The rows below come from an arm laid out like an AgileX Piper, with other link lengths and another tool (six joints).
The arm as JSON. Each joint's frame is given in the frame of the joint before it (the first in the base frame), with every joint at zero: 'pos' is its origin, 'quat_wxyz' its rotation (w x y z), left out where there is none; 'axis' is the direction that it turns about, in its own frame. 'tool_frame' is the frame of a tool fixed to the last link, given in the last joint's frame.
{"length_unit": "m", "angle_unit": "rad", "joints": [
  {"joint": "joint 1", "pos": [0.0, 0.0, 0.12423], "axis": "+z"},
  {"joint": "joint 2", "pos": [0.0, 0.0, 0.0], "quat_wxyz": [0.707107, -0.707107, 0.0, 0.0], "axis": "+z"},
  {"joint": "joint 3", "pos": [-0.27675, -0.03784, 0.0], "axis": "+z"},
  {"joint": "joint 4", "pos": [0.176, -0.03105, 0.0], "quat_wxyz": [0.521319, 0.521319, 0.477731, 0.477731], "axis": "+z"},
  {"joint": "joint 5", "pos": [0.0, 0.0, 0.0], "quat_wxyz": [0.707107, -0.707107, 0.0, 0.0], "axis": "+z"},
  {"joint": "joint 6", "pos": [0.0, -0.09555, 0.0], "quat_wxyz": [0.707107, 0.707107, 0.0, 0.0], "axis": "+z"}
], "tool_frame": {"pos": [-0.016, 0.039, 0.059], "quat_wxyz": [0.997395, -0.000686, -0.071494, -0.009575]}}
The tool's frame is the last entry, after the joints.
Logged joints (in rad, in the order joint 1, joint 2, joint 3, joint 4, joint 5, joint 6), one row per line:
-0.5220 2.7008 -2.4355 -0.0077 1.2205 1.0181
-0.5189 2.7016 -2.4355 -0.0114 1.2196 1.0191
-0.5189 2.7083 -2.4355 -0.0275 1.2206 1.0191
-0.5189 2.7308 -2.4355 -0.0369 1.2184 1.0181
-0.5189 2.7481 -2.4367 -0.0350 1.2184 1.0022
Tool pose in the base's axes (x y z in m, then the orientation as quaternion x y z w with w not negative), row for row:
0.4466 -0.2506 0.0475 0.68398 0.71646 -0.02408 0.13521
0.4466 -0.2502 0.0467 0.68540 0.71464 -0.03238 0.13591
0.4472 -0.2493 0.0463 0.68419 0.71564 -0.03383 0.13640
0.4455 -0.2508 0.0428 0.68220 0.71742 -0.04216 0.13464
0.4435 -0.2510 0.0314 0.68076 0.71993 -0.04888 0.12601
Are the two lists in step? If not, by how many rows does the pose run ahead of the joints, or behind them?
The pose runs 1 row behind the joints: the pose in row i belongs to the joints in row i - 1.
